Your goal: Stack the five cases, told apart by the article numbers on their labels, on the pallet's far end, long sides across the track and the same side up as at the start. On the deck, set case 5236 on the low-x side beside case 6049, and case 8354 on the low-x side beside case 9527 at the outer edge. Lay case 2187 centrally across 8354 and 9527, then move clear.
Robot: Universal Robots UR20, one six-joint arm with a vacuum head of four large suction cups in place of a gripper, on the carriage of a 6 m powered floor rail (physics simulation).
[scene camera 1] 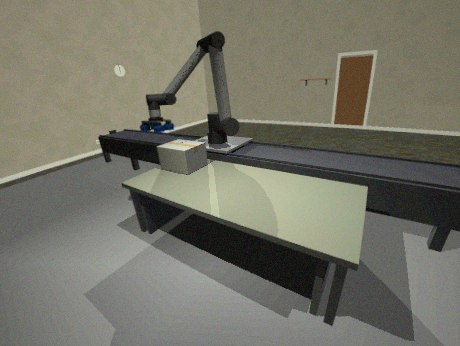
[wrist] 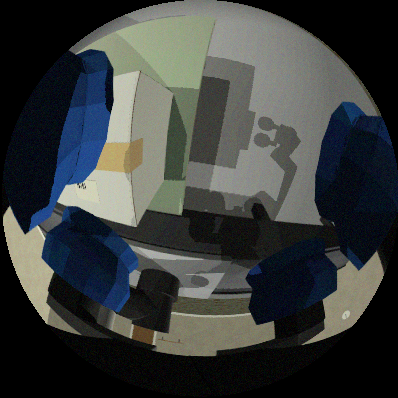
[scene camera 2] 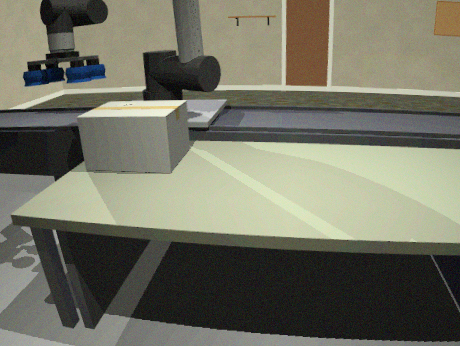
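Note:
A white case with a tan tape strip stands upright on the left end of the table. Its label shows on top in the wrist view, partly beside a blue cup; I cannot read its number. My suction gripper hangs level, higher than the case and off to its left in both scene views. Its blue cups carry no case and touch nothing, so it is open. The pallet and the other cases do not show in these views.
The floor rail runs behind the table. The arm's carriage plate sits on it, just behind the case. A wall with a door stands farther back. The arm's shadow falls on the floor beside the table.

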